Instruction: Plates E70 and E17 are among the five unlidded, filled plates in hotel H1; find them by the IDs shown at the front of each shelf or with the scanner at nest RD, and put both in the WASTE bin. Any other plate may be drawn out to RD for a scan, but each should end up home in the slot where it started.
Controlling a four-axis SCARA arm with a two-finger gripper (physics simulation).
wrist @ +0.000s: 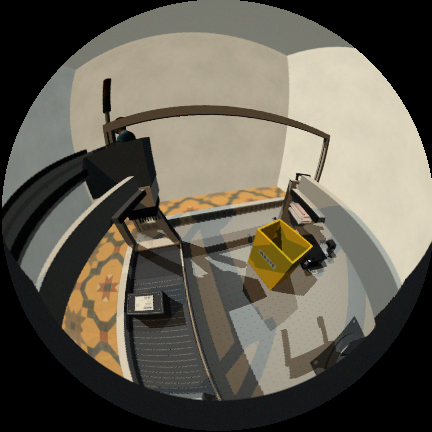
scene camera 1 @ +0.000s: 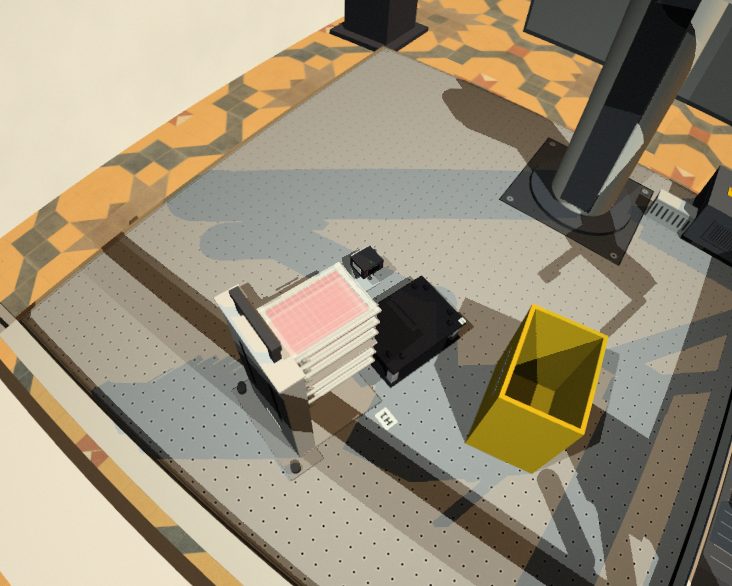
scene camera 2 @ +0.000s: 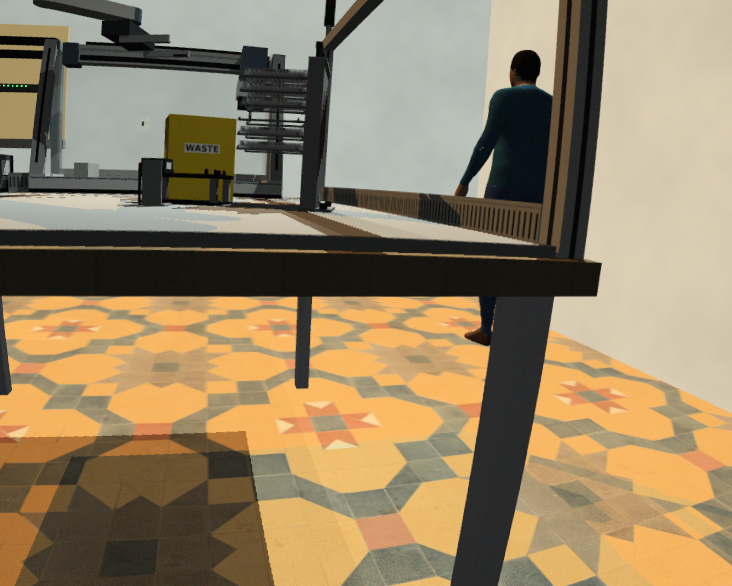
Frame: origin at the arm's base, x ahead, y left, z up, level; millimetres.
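Seen in the pictures: gripper, fingertip midpoint: [wrist: 217, 180] [scene camera 2: 179, 46]; arm's base, origin of the base link: [scene camera 1: 579, 198].
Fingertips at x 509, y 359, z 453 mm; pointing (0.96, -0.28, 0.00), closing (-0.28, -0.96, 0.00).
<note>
Pixels of each thing's top centre, then the offset from my fingertips to it. "spot": a spot on its surface instead. Level surfaces: height alone.
- black nest RD, middle of its top: [scene camera 1: 409, 318] [scene camera 2: 188, 168] [wrist: 311, 244] 66 mm ahead, 482 mm right, 370 mm down
- small black scanner, middle of its top: [scene camera 1: 366, 257] [scene camera 2: 157, 158] [wrist: 332, 242] 16 mm ahead, 608 mm right, 357 mm down
- yellow WASTE bin, middle of its top: [scene camera 1: 557, 365] [scene camera 2: 200, 119] [wrist: 285, 237] 79 mm ahead, 249 mm right, 240 mm down
- dark conveyor, its level: 391 mm down
- small labelled box, surface spot: [wrist: 145, 303] spot: 18 mm ahead, 209 mm left, 320 mm down
Hotel H1 [scene camera 1: 286, 375] [scene camera 2: 313, 134] holds a stack of white-rimmed plates [scene camera 1: 320, 311] [scene camera 2: 271, 103] [wrist: 299, 212]; the top one shows pink wells. Their IDs are not readable. The black nest RD [scene camera 1: 415, 323] stands beside the hotel, with no plate on its top, and a small black scanner [scene camera 1: 366, 261] is next to it. The yellow WASTE bin [scene camera 1: 525, 433] [scene camera 2: 201, 131] [wrist: 257, 250] stands upright on the table; part of its inside is in shadow. My gripper [wrist: 217, 180] is open and empty, with its fingers wide apart, high above the table and away from the hotel.
The arm's column [scene camera 1: 628, 122] rises from the table behind the bin. In the wrist view a dark conveyor [wrist: 160, 350] runs beside the table and carries a small labelled box [wrist: 145, 303]. A person [scene camera 2: 518, 134] stands beyond the table. A frame bar [wrist: 210, 110] spans the far side.
</note>
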